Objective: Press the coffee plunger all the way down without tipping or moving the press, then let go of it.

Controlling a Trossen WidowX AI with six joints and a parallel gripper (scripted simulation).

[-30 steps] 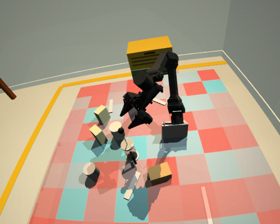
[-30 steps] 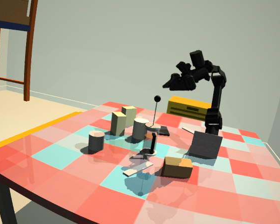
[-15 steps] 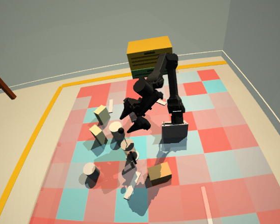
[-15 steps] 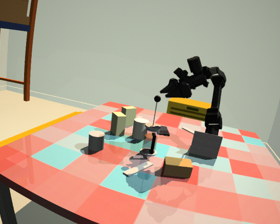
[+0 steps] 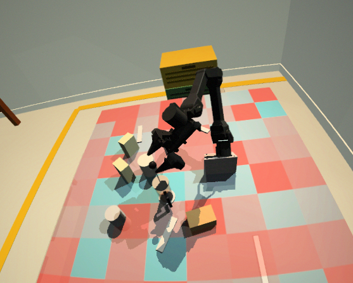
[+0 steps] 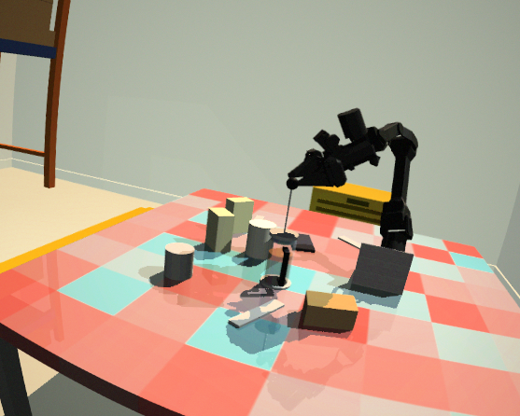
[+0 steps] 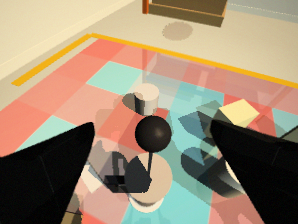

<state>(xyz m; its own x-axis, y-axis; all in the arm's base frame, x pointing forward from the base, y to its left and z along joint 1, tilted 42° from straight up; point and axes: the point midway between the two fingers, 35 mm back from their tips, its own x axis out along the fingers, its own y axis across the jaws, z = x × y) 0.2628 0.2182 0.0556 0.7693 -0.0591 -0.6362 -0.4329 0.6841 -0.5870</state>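
Right now my gripper tip is 14 cm above the coffee press, 1 cm to the right of it and 1 cm past it. Round my gripper tip: orange box: 24 cm below, 15 cm behind, 12 cm to the left; grey cylinder: 23 cm below, 22 cm ahead, 10 cm to the left.
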